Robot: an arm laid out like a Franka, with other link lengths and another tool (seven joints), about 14 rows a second.
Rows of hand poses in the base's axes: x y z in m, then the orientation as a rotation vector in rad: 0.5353 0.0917 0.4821 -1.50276 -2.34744 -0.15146; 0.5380 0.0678 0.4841 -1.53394 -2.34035 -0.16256; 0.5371 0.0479 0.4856 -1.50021 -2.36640 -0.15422; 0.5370 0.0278 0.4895 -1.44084 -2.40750 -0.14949; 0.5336 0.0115 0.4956 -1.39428 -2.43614 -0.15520; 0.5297 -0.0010 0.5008 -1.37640 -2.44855 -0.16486; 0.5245 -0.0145 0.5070 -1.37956 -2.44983 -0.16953; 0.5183 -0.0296 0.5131 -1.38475 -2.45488 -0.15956; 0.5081 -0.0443 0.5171 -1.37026 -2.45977 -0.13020; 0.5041 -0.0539 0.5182 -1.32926 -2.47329 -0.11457; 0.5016 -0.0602 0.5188 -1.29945 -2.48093 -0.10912; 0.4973 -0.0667 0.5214 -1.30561 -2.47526 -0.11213
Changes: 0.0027 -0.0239 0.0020 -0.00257 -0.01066 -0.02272; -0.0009 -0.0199 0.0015 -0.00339 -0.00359 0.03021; -0.0001 -0.0201 0.0039 0.00094 -0.00800 0.05025; -0.0034 -0.0163 0.0061 0.00705 -0.00820 0.03705; -0.0039 -0.0125 0.0052 0.00627 -0.00736 0.01374; -0.0052 -0.0135 0.0062 0.00112 -0.00386 -0.00215; -0.0062 -0.0151 0.0061 -0.00954 -0.00189 -0.00062; -0.0102 -0.0147 0.0040 -0.01435 0.01219 0.01385; -0.0040 -0.0096 0.0011 -0.00159 0.00900 0.03146; -0.0025 -0.0063 0.0006 0.00302 0.00584 0.02161; -0.0043 -0.0065 0.0026 0.00210 0.00146 -0.00589
